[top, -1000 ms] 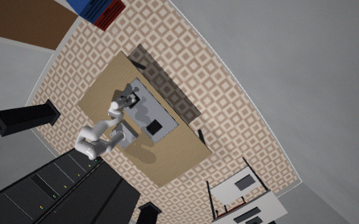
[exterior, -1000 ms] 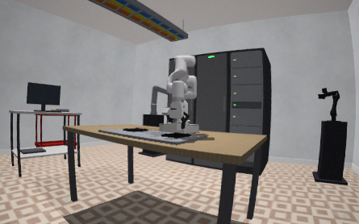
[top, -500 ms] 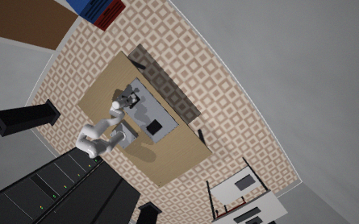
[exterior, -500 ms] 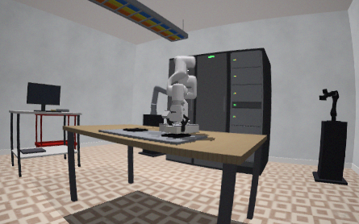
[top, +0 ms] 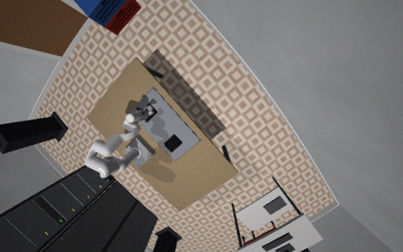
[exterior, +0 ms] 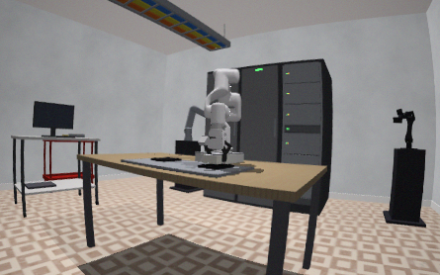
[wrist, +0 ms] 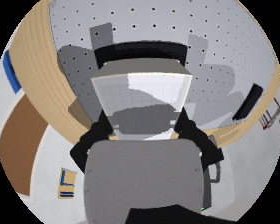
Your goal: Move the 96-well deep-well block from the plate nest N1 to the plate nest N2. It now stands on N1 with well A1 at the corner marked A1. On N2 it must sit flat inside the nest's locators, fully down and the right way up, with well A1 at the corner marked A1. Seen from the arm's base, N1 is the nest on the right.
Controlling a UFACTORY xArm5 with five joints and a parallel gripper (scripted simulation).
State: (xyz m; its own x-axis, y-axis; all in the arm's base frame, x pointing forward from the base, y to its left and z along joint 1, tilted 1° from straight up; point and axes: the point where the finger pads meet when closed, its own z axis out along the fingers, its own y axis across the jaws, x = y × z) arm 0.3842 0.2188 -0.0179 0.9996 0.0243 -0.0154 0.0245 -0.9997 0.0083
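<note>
Now: the deep-well block right at my hand.
</note>
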